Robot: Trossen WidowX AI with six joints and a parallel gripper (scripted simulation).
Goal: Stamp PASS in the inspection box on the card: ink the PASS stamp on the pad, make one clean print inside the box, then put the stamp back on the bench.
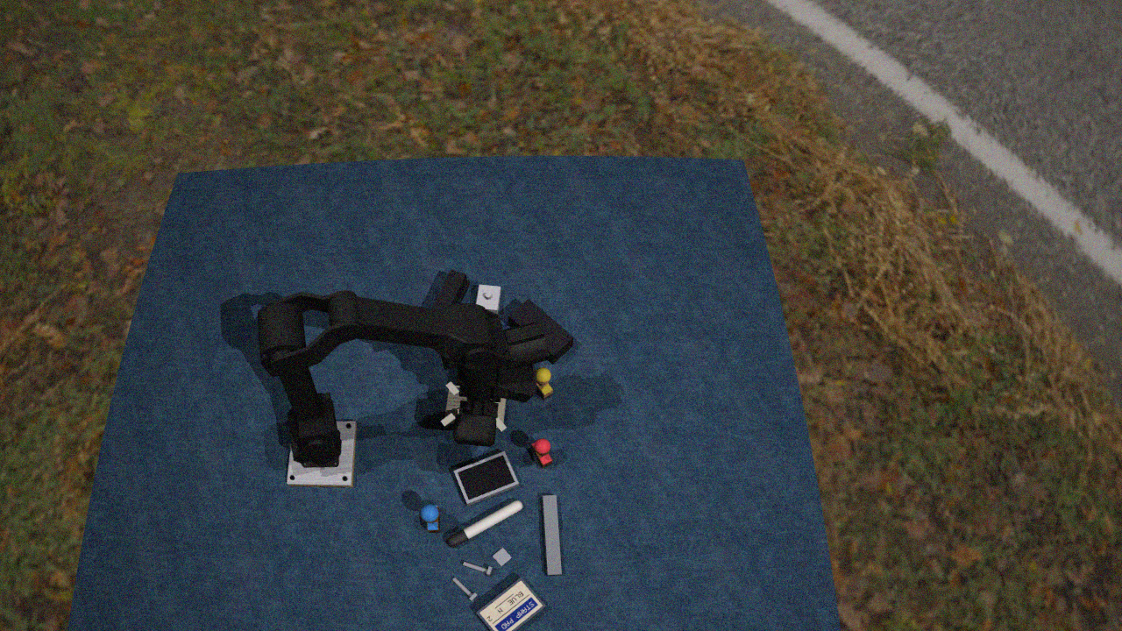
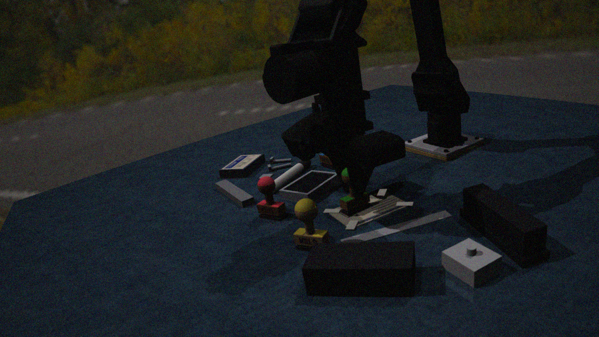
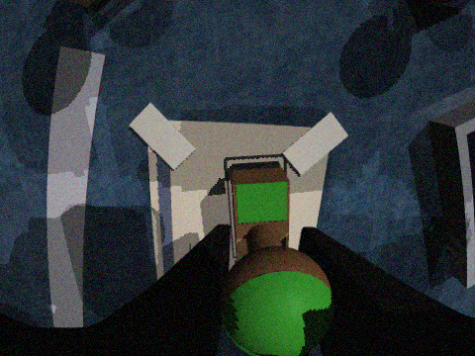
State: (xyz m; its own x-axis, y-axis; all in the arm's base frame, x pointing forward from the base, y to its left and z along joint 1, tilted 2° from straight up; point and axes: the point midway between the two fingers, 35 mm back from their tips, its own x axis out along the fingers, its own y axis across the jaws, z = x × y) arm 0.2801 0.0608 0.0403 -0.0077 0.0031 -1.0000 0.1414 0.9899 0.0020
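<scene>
My gripper tip is right at the green-knobbed stamp. Also, from my gripper tip: yellow stamp 100 mm ahead, 40 mm to the left; then grey strip 90 mm to the left, 20 mm below; then white card 30 mm below, 10 mm to the left, 10 mm behind.
</scene>
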